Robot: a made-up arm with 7 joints. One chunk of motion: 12 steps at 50 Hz.
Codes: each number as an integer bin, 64 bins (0 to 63) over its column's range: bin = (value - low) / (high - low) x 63, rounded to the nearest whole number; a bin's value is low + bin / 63 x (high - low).
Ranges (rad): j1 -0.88..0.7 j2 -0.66..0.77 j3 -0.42..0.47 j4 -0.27..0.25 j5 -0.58..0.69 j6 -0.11..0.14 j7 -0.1..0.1
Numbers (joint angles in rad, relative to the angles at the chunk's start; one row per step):
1: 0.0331 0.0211 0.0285 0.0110 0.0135 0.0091 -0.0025
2: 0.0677 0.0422 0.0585 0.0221 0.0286 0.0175 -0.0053
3: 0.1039 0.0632 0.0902 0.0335 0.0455 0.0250 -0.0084
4: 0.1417 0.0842 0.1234 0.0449 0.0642 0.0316 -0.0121
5: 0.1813 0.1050 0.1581 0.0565 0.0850 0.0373 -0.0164
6: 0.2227 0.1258 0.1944 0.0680 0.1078 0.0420 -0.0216
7: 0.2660 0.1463 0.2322 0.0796 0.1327 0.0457 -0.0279
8: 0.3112 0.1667 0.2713 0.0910 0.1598 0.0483 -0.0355
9: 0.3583 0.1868 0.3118 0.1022 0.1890 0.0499 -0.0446
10: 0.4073 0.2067 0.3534 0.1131 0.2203 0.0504 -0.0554
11: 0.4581 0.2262 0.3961 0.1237 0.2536 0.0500 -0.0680
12: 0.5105 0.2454 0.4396 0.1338 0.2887 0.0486 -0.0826
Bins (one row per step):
1: 36 30 32 34 29 30 31
2: 38 31 34 35 30 32 30
3: 39 32 36 37 31 34 29
4: 41 33 38 38 32 36 28
5: 42 34 41 40 33 37 26
6: 44 35 43 41 34 38 25
7: 46 36 46 42 35 39 23
8: 47 36 49 44 37 40 20
9: 49 37 52 45 38 40 17
10: 51 38 55 46 40 40 14
11: 53 39 58 48 41 40 10
12: 55 40 61 49 43 40 5

